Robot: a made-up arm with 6 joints.
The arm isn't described. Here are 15 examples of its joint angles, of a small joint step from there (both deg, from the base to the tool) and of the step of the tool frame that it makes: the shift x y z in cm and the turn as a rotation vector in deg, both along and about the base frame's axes.
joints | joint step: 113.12 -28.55 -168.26 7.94 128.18 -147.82 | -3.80 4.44 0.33 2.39 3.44 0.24
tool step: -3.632 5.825 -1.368 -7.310 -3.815 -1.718
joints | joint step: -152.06 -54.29 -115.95 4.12 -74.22 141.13 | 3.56 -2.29 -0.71 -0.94 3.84 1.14
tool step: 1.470 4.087 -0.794 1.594 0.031 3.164
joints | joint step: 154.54 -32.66 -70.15 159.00 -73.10 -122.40 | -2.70 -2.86 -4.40 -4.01 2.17 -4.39
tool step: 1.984 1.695 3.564 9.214 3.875 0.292
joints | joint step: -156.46 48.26 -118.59 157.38 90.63 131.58 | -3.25 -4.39 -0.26 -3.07 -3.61 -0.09
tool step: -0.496 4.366 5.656 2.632 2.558 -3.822
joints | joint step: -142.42 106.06 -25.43 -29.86 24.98 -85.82 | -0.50 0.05 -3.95 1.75 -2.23 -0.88
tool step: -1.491 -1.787 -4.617 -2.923 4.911 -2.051
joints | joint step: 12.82 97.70 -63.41 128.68 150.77 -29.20 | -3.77 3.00 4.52 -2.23 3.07 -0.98
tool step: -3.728 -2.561 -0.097 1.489 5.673 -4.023
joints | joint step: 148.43 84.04 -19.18 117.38 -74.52 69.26 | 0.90 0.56 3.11 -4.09 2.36 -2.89
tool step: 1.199 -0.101 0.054 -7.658 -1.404 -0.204
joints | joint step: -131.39 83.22 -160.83 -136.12 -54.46 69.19 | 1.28 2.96 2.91 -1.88 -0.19 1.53
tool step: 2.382 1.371 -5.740 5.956 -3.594 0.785
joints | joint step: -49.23 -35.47 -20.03 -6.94 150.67 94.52 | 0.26 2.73 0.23 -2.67 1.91 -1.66
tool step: -0.765 -0.548 0.455 3.305 3.765 1.380
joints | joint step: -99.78 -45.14 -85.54 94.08 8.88 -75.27 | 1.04 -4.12 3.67 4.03 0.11 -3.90
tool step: 0.639 1.622 -1.581 -1.067 0.068 1.190
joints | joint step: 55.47 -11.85 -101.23 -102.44 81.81 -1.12 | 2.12 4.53 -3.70 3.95 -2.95 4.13
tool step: 0.958 5.229 -1.863 3.792 0.946 7.266
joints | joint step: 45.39 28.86 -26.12 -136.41 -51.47 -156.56 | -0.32 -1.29 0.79 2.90 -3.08 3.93
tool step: -0.056 1.244 1.752 -2.957 2.555 -5.576
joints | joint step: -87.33 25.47 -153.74 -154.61 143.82 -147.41 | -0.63 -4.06 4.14 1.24 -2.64 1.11
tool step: -0.837 1.046 2.130 2.121 0.898 0.979
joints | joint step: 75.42 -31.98 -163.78 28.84 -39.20 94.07 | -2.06 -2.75 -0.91 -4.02 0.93 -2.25
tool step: -4.300 -3.182 -2.801 2.795 1.860 -7.311
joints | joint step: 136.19 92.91 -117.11 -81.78 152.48 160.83 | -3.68 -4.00 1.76 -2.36 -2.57 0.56
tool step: 1.551 3.569 2.378 1.279 2.728 -0.025
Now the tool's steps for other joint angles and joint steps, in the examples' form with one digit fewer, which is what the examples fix.
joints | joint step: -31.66 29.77 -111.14 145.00 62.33 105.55 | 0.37 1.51 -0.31 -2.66 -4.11 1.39
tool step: 1.17 -0.60 -3.28 0.87 5.59 -0.76
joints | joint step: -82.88 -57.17 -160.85 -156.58 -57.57 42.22 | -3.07 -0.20 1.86 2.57 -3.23 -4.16
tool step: 3.31 -1.43 -0.91 2.70 4.21 -5.50
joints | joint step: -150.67 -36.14 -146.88 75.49 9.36 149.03 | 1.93 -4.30 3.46 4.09 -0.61 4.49
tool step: 0.86 2.86 -1.38 -0.34 0.12 10.48
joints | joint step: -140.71 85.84 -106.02 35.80 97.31 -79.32 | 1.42 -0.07 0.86 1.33 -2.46 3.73
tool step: 0.72 -0.69 -0.50 3.61 1.71 -0.96
